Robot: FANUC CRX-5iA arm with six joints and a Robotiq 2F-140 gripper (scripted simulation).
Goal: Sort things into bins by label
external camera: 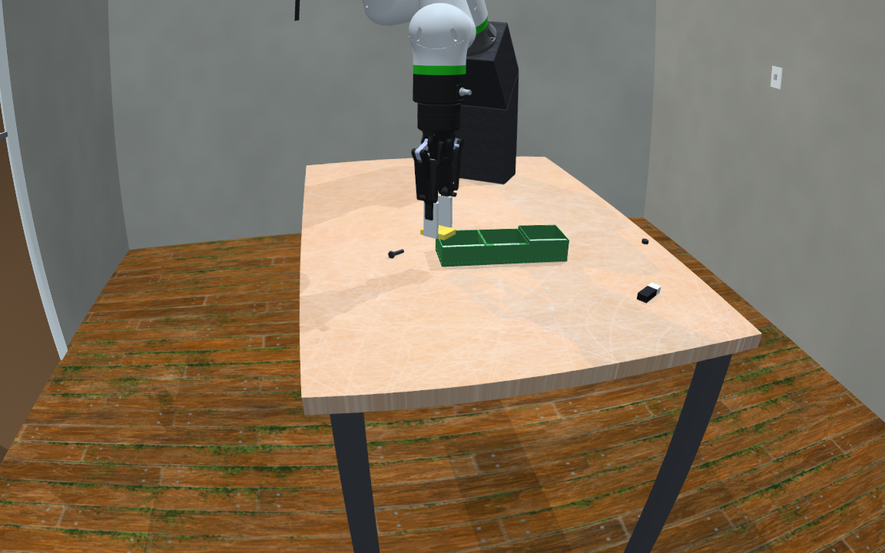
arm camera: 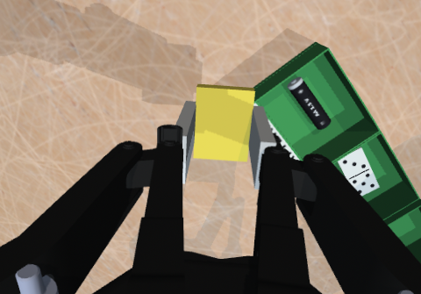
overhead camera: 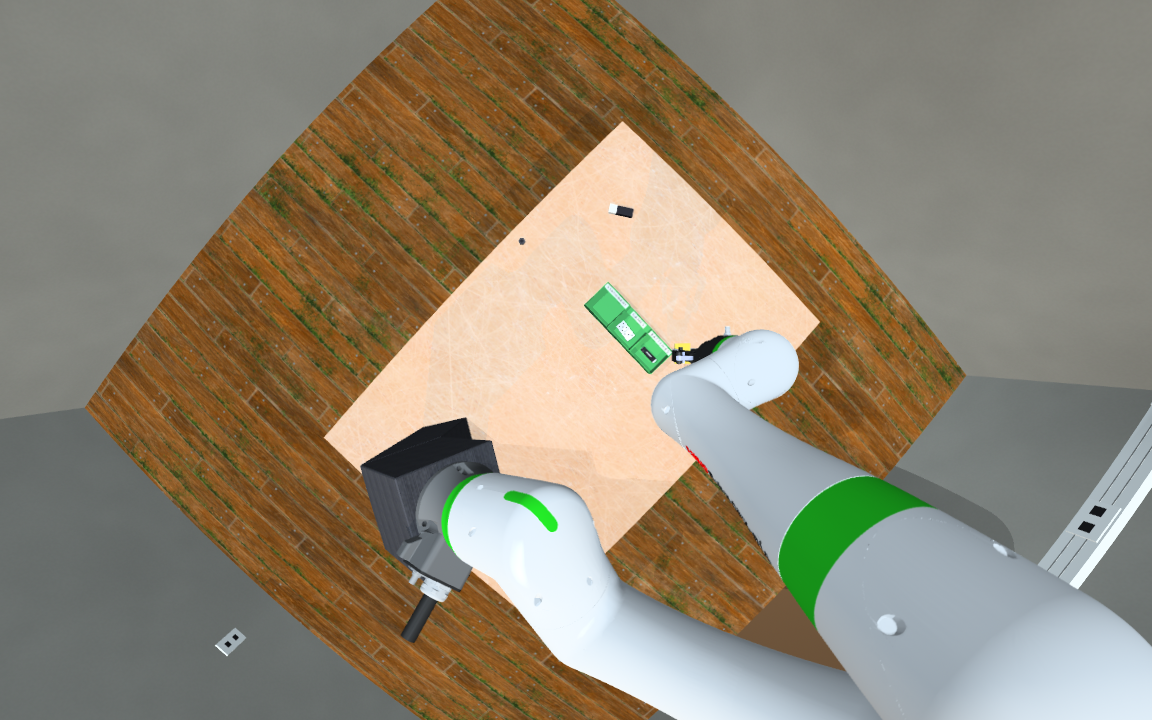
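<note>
My gripper is now 33 cm to the right of the black-and-white eraser, 25 cm short of it and 10 cm above it. Round my hand: black bolt (10 cm below, 8 cm behind, 5 cm to the right); then yellow pad (3 cm below); then black battery (9 cm below, 6 cm to the left, 4 cm behind).
</note>
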